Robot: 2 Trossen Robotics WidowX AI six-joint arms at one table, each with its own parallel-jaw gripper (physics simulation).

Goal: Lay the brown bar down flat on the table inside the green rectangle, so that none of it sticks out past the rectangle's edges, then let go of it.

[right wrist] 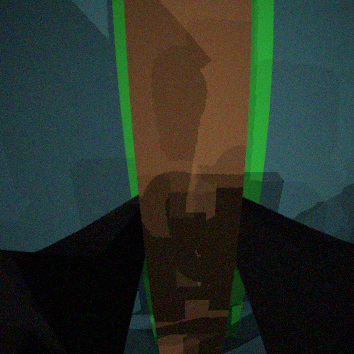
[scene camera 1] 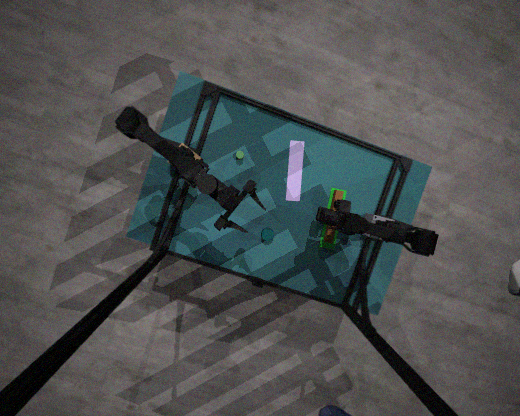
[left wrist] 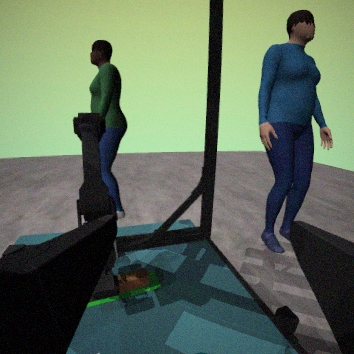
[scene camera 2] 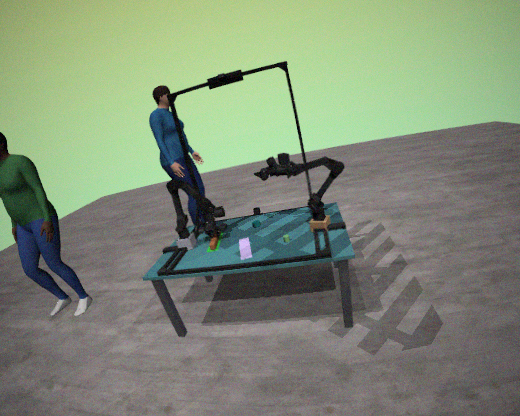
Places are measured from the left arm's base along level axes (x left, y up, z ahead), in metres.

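Where they show: left gripper, fingertip midpoint: (scene camera 1: 256,221) (left wrist: 203,226) (scene camera 2: 257,171); right gripper, fingertip midpoint: (right wrist: 185,200); left arm's base at its link origin: (scene camera 2: 319,218); right arm's base at its link origin: (scene camera 2: 184,236).
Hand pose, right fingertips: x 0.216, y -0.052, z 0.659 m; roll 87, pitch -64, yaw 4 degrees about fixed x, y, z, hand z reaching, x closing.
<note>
Each offset is from my right fingertips to the centre of the thing. "spot": to the spot under its first point. Level surfaces: height alone.
The brown bar @[dy +0.012, dx -0.001, dz +0.000 m] (scene camera 1: 331,234) (scene camera 2: 214,241) (left wrist: 133,279) (right wrist: 189,88) lies lengthwise over the green rectangle @[spot: dy +0.026, dx +0.110, dz -0.040 m] (scene camera 1: 343,191) (scene camera 2: 210,250) (left wrist: 102,301) (right wrist: 260,88) on the teal table @[dy -0.014 m] (scene camera 1: 341,157). In the right wrist view a green strip shows along both long sides of the bar. My right gripper (scene camera 1: 328,215) (scene camera 2: 211,229) (right wrist: 185,200) is shut on the bar, low over the table. I cannot tell whether the bar touches the table. My left gripper (scene camera 1: 255,219) (scene camera 2: 260,175) (left wrist: 203,226) is open and empty, high above the table's middle.
A lilac rectangle @[spot: dy -0.013, dx +0.053, dz -0.262 m] (scene camera 1: 295,170) (scene camera 2: 244,248) is marked mid-table. A small green cylinder @[dy +0.003, dx -0.052, dz -0.496 m] (scene camera 1: 239,154) (scene camera 2: 286,238) and a teal cylinder @[dy +0.001, dx -0.248, dz -0.183 m] (scene camera 1: 267,235) (scene camera 2: 257,223) stand on the table. A black frame post (left wrist: 212,105) rises behind the table. A person in blue (scene camera 2: 172,144) (left wrist: 291,123) and a person in green (left wrist: 105,102) stand beyond it.
</note>
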